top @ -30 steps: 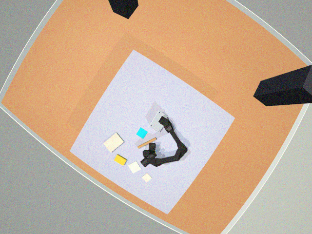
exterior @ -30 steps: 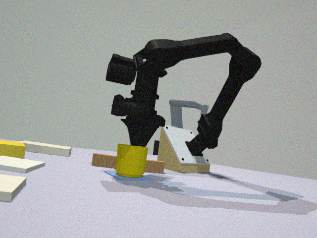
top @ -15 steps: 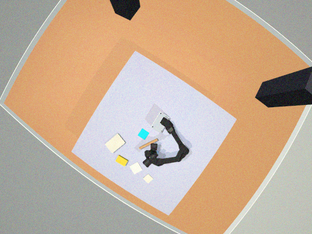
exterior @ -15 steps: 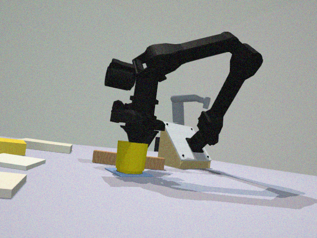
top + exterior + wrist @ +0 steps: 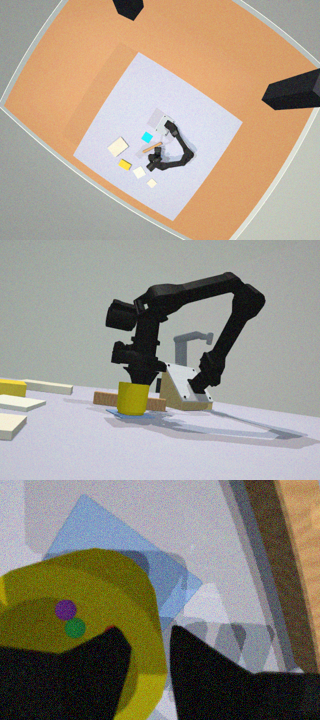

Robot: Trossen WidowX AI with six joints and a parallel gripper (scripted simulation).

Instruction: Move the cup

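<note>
Now: gripper tip 30 mm to the right of the green marble, 30 mm short of it and 20 mm above it. From my gripper tip the other things lie so: blue pad 50 mm below, 30 mm ahead, 10 mm to the left; then yellow cup 20 mm ahead, 10 mm to the left; then red marble 20 mm to the left, 20 mm below, 10 mm ahead.
</note>
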